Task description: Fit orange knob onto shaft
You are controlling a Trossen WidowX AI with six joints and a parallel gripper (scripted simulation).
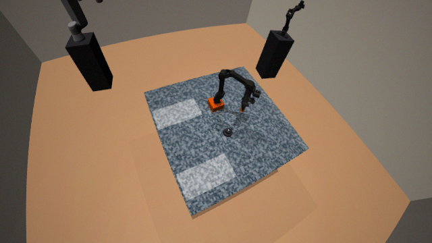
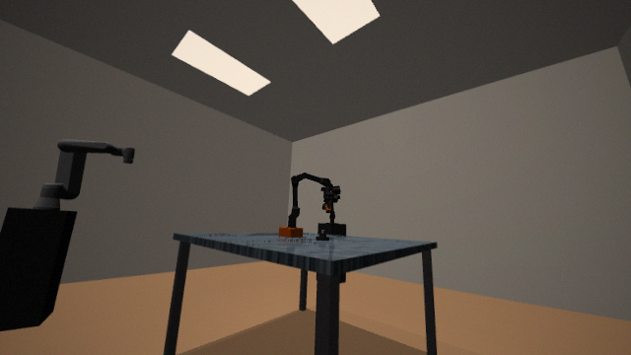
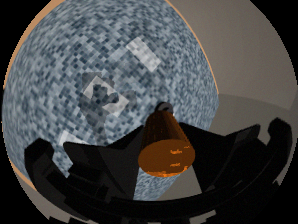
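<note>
The orange knob lies 3 cm above my gripper tip, 2 cm behind it and 1 cm to the left of it. Also, from my gripper tip: round pedestal (17 cm below, 13 cm to the right, 10 cm ahead).
</note>
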